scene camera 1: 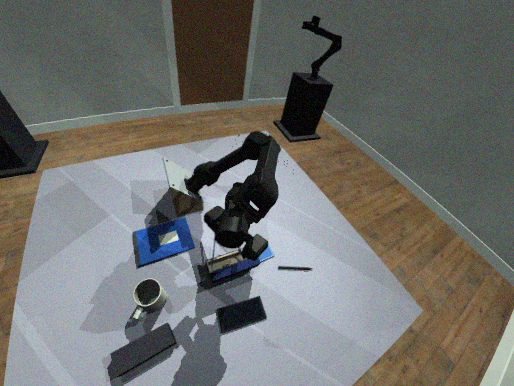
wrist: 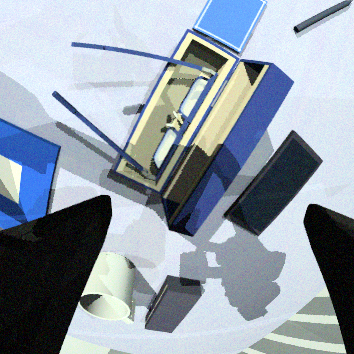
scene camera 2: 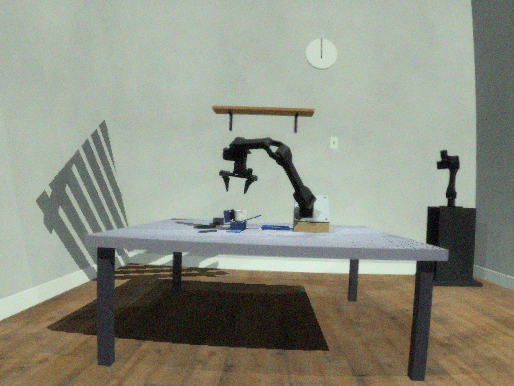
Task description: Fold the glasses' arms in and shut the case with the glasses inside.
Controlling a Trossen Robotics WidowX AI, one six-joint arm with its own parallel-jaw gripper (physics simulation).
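Frame: origin at the arm's base, x ahead, y left, z up, level; metres.
Seen in the pictures: gripper, fingertip midpoint: (wrist: pixel 213 211) (scene camera 2: pixel 235 192); arm's base, link origin: (scene camera 1: pixel 191 186) (scene camera 2: pixel 306 212).
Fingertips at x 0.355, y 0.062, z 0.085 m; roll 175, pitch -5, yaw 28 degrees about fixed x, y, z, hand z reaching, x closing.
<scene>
Pixels of each thing's top centre, then the offset from my fingertips to it. "*": a spot on its surface instead.
- glasses, surface spot: (wrist: pixel 165 148) * dx -0.007, dy -0.033, dz -0.157 m
- light blue cloth, top centre: (wrist: pixel 231 12) (scene camera 1: pixel 262 252) dx -0.022, dy +0.140, dz -0.177 m
- phone, top centre: (wrist: pixel 276 188) (scene camera 1: pixel 241 313) dx +0.154, dy -0.012, dz -0.174 m
- pen, top centre: (wrist: pixel 329 11) (scene camera 1: pixel 296 267) dx +0.081, dy +0.241, dz -0.172 m
- mug, surface spot: (wrist: pixel 112 277) * dx +0.012, dy -0.227, dz -0.128 m
- dark box, top centre: (wrist: pixel 169 314) (scene camera 1: pixel 142 348) (scene camera 2: pixel 218 218) dx +0.149, dy -0.307, dz -0.147 m
- flat blue object, top centre: (wrist: pixel 7 190) (scene camera 1: pixel 163 239) (scene camera 2: pixel 275 226) dx -0.192, dy -0.210, dz -0.174 m
The blue glasses case (wrist: pixel 227 167) (scene camera 1: pixel 236 270) (scene camera 2: pixel 238 225) stands open on the table, with its cream-lined lid tipped back along one long side. The glasses (wrist: pixel 165 148) sit in the case's base, their lenses along the hinge side. Both of the glasses' arms are unfolded and stick out past the opposite long wall: one arm (wrist: pixel 135 54) at the far end, the other arm (wrist: pixel 95 129) at the near end. My gripper (wrist: pixel 213 211) (scene camera 2: pixel 237 192) is open and empty, high above the table and the case. In scene camera 1 the arm partly hides the case.
A light blue cloth (wrist: pixel 232 22) (scene camera 1: pixel 268 255) lies at the case's far end. Around it are a phone (wrist: pixel 275 182) (scene camera 1: pixel 242 314), a pen (wrist: pixel 322 16) (scene camera 1: pixel 295 268), a mug (wrist: pixel 112 277) (scene camera 1: pixel 150 295), a dark box (wrist: pixel 175 305) (scene camera 1: pixel 142 350) and a flat blue object (scene camera 1: pixel 150 250) (wrist: pixel 37 170).
</scene>
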